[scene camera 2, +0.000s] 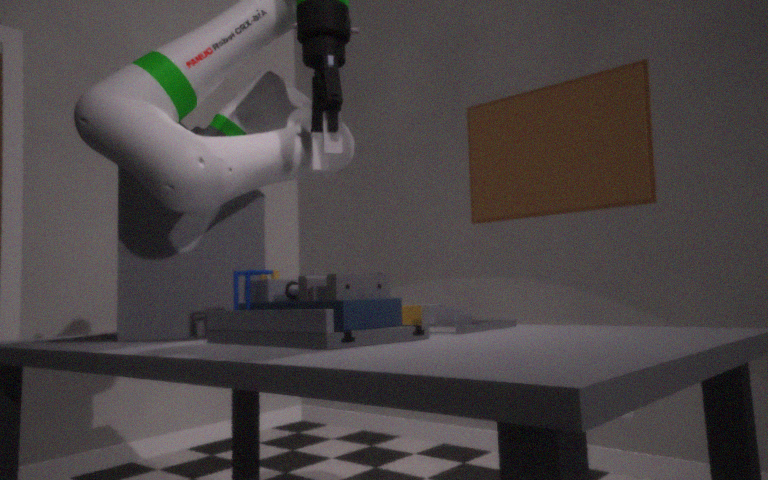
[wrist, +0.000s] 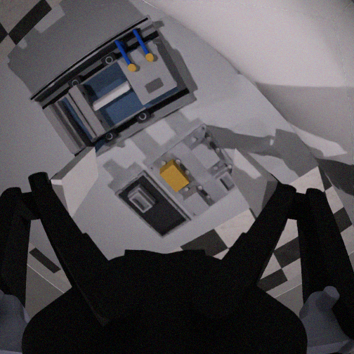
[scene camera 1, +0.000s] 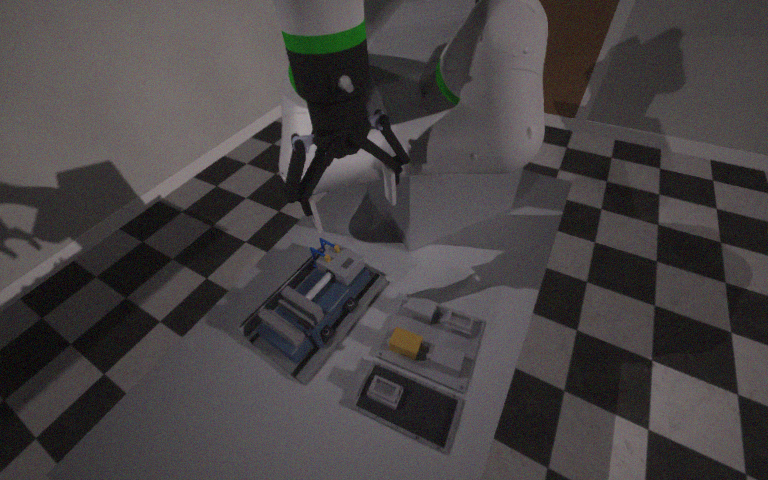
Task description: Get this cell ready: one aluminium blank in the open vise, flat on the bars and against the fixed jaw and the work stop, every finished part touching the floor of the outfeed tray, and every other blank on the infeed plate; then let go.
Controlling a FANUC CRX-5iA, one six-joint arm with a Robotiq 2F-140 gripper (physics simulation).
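Frame: origin at the arm's base, x ahead, y right, z down, level; millimetres.
Seen in the pictures: gripper, fingertip midpoint: (scene camera 2: 326,162) (scene camera 1: 355,213); arm's base at its link origin: (scene camera 1: 449,92).
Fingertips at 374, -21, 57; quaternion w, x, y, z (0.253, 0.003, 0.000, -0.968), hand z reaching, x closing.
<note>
Offsets run from my fingertips to a thing's top centre, as dx, dy, dz.
My gripper (scene camera 1: 355,213) (scene camera 2: 325,158) (wrist: 164,161) is open and empty, high above the table. The vise {+80, +96, +201} (scene camera 1: 339,305) (scene camera 2: 370,314) (wrist: 117,107) has a blue body; no blank shows between its grey jaws. The work stop is hard to make out. Two plain grey blanks {-41, -114, +256} (scene camera 1: 419,310) (wrist: 204,152), the second blank {+30, -219, +256} (scene camera 1: 446,358) (wrist: 212,190) nearer the outfeed tray, sit on the infeed plate {-4, -166, +292} (scene camera 1: 419,370) (wrist: 186,148). A pocketed part {-58, -201, +257} (scene camera 1: 457,320) (wrist: 225,180) and a yellow block {+46, -130, +256} (scene camera 1: 406,342) (wrist: 174,175) are also there. Another pocketed part {+149, -149, +259} (scene camera 1: 385,390) (wrist: 141,198) lies in the dark-floored outfeed tray (scene camera 1: 430,413) (wrist: 165,215).
A grey rear block {-15, +67, +204} (scene camera 1: 342,264) (wrist: 150,75) with blue and yellow fittings stands on the vise's far end. The vise stands on a raised grey base beside the infeed plate. The arm's white base stands behind. A brown board (scene camera 2: 560,144) hangs on the wall.
</note>
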